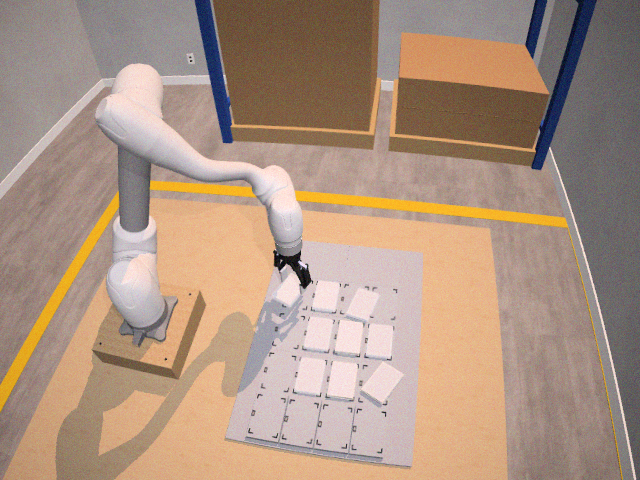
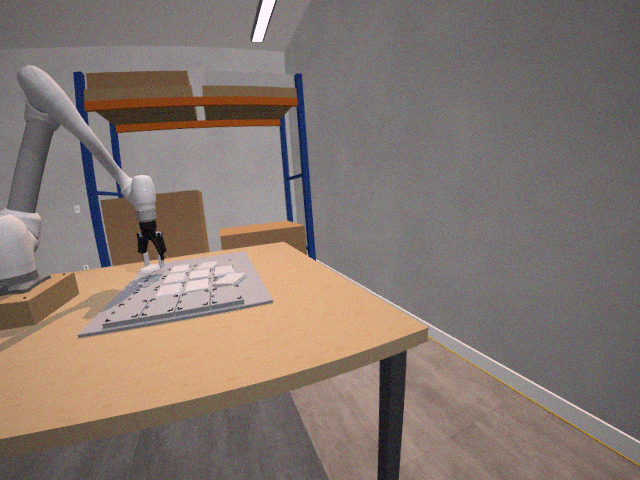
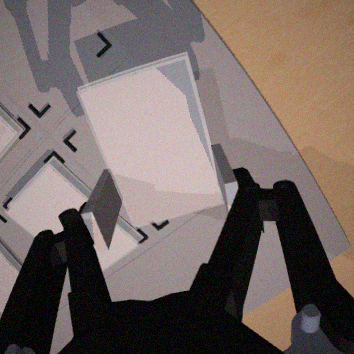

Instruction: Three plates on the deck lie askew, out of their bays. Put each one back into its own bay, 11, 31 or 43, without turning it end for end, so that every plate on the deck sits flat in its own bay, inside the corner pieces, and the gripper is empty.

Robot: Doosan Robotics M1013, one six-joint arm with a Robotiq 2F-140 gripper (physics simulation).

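Where they show: gripper, between the fingertips: (image 1: 294, 285) (image 2: 155, 267) (image 3: 164, 172); arm's base, origin of its link: (image 1: 149, 316) (image 2: 16, 287).
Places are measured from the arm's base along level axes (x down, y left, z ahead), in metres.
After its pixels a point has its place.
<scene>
My gripper (image 1: 294, 279) @[z 0.488, x 0.053, y 0.229 m] (image 2: 153, 265) @[z 0.488, x 0.053, y 0.229 m] (image 3: 164, 172) @[z 0.488, x 0.053, y 0.229 m] is shut on a white plate (image 1: 286, 290) @[z 0.466, x 0.044, y 0.198 m] (image 2: 148, 269) @[z 0.470, x 0.046, y 0.165 m] (image 3: 150, 135) @[z 0.472, x 0.045, y 0.196 m] by its long sides. The plate seems slightly above the deck (image 1: 382, 266) @[z 0.812, x 0.090, y 0.378 m] (image 2: 258, 297) @[z 0.894, x 0.090, y -0.344 m] at its back left corner, turned relative to the corner pieces. A second askew plate (image 1: 362, 304) @[z 0.744, x 0.075, y 0.182 m] (image 2: 208, 265) @[z 0.749, x 0.074, y 0.166 m] lies in the back row. A third askew plate (image 1: 382, 382) @[z 0.829, x 0.074, y -0.121 m] (image 2: 230, 279) @[z 0.827, x 0.074, y -0.137 m] lies turned at the deck's right side. Other plates, such as a neighbouring plate (image 1: 326, 297) @[z 0.611, x 0.076, y 0.203 m] (image 3: 55, 200) @[z 0.592, x 0.076, y 0.183 m], sit squarely between corner pieces. The bay numbers are too small to read.
The deck lies on a wooden table (image 1: 454, 335) @[z 1.082, x 0.100, y 0.088 m] (image 2: 310, 315) @[z 1.000, x 0.100, y -0.535 m]. The arm stands on a wooden block (image 1: 188, 330) @[z 0.150, x 0.035, y -0.017 m] (image 2: 56, 299) @[z 0.149, x 0.064, y -0.034 m] left of the deck. Behind the table are a blue rack post (image 1: 211, 72) and large brown boxes (image 1: 299, 62) (image 1: 465, 103).
</scene>
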